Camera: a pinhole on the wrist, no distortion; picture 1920 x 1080 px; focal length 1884.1 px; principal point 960.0 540.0 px. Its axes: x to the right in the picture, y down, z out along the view. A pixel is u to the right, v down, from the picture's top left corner.
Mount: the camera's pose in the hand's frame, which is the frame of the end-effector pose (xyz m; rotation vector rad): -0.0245 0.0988 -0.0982 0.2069 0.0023 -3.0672
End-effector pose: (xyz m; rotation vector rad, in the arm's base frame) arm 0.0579 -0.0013 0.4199 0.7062 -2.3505 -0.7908
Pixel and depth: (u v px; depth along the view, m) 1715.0 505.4 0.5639
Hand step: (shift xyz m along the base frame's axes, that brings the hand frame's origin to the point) -0.0736 0.4239 -0.3367
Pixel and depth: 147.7 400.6 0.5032
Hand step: -0.4042 0.1853 -0.1512
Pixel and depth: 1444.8 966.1 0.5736
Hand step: -0.1074 0.2854 -0.4112
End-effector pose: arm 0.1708 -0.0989 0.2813 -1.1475 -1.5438 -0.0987
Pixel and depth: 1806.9 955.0 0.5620
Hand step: -0.3777 0.0344 -0.3942
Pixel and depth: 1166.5 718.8 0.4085
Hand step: -0.1916 0.1409 -0.2269
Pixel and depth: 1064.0 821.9 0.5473
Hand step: -0.3206 0.2036 -0.2544
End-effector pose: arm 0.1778 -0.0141 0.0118 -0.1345 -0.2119 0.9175
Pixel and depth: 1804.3 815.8 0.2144
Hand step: -0.1564 -0.0782 0.0681
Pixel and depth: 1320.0 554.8 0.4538
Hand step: -0.2486 -0.0758 0.2909
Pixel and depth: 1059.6 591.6 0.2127
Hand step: -0.1343 0.0066 0.0813
